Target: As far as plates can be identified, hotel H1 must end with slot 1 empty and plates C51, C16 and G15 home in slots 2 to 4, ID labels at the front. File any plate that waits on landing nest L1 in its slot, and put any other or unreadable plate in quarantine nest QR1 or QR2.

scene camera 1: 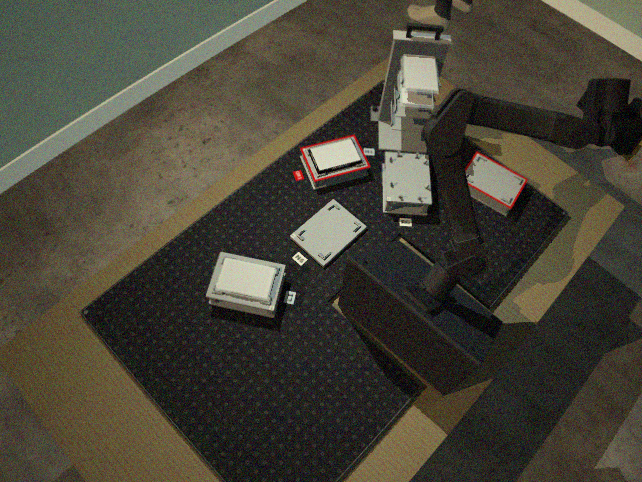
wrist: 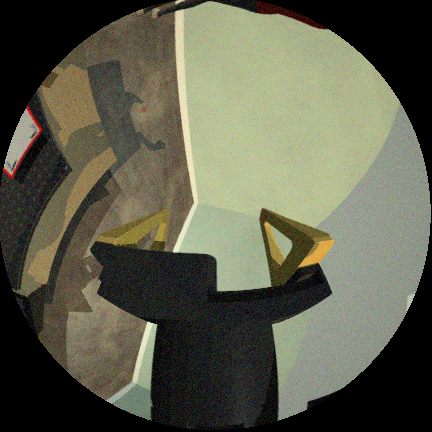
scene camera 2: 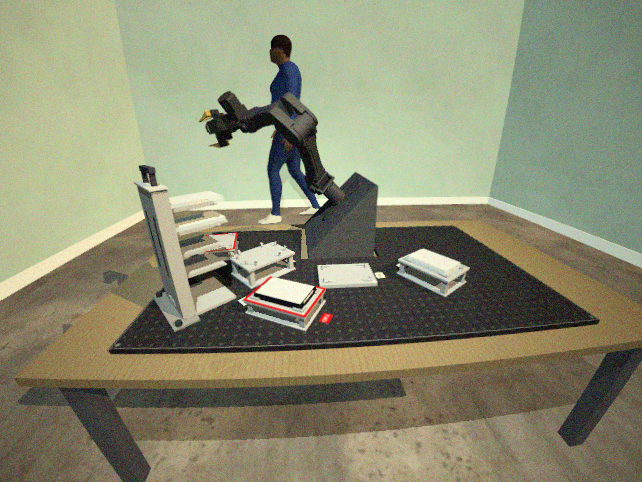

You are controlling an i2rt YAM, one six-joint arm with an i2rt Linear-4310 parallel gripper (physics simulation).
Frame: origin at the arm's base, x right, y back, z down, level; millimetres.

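Seen in the pictures: gripper, fingertip midpoint: (wrist: 214,212) (scene camera 2: 204,134); arm's base, link origin: (scene camera 1: 429,295) (scene camera 2: 341,200).
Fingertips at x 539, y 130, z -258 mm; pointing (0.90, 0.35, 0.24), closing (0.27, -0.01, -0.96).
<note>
Pixels of each thing's middle, then the offset from my fingertips to it. "*": a spot on its surface instead. Level surfaces: height alone.
- Hotel H1, body centre: (scene camera 2: 181,239) (scene camera 1: 412,87) dy -541, dx -103, dz +240 mm
- white plate, body centre: (scene camera 1: 245,278) (scene camera 2: 433,261) dy -471, dx -770, dz +358 mm
- landing nest L1, surface spot: (scene camera 1: 241,305) * dy -447, dx -811, dz +409 mm
- white plate with a dark lower edge, body centre: (scene camera 2: 285,291) (scene camera 1: 335,155) dy -585, dx -349, dz +368 mm
- red-rimmed quarantine nest, body centre: (scene camera 2: 286,300) (scene camera 1: 334,161) dy -585, dx -349, dz +392 mm
- red-rimmed nest, body centre: (scene camera 1: 491,182) (scene camera 2: 219,246) dy -233, dx -78, dz +392 mm
- low flat nest, body centre: (scene camera 1: 328,231) (scene camera 2: 345,274) dy -443, dx -515, dz +406 mm
- black mat, surface height: dz +415 mm
Hotel H1 (scene camera 1: 388,77) (scene camera 2: 168,254) is a white tower with stacked shelves; which slots hold plates is unclear. A white plate (scene camera 1: 246,278) (scene camera 2: 433,260) rests on landing nest L1 (scene camera 1: 241,305) (scene camera 2: 414,271). A white plate with a dark lower edge (scene camera 1: 336,154) (scene camera 2: 285,291) sits on a red-rimmed quarantine nest (scene camera 1: 339,179) (scene camera 2: 274,309). Another red-rimmed nest (scene camera 1: 496,180) (scene camera 2: 224,241) (wrist: 20,140) shows bare in scene camera 1. ID labels are unreadable. My gripper (scene camera 2: 205,132) (wrist: 214,212) is open and empty, high above and behind the hotel.
A raised white stand with small pegs (scene camera 1: 407,178) (scene camera 2: 263,255) stands beside the hotel. A low flat nest (scene camera 1: 329,231) (scene camera 2: 347,274) lies on the black mat (scene camera 1: 207,373) (scene camera 2: 482,316). A person in blue (scene camera 2: 286,83) is behind the arm.
</note>
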